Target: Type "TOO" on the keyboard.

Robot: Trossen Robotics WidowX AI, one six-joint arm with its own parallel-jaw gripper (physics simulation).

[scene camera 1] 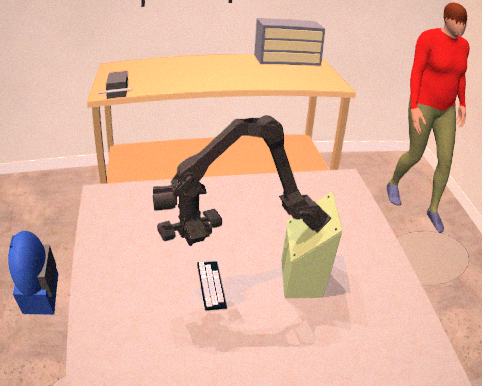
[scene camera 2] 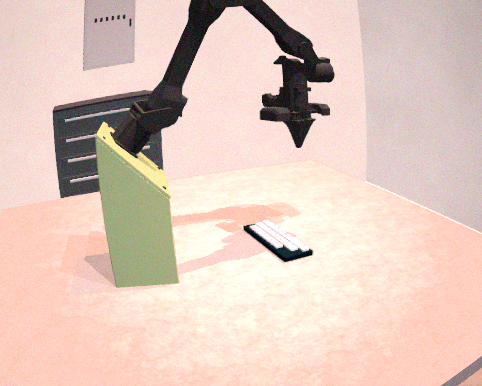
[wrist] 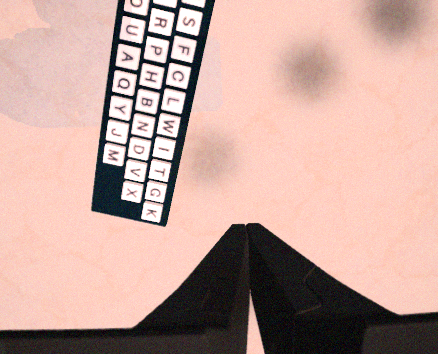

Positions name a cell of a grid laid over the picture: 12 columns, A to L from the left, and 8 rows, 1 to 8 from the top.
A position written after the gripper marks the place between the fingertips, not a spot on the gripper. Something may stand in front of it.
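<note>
The gripper (scene camera 1: E6). Gripper (scene camera 2: H4). Gripper (wrist: G6).
</note>
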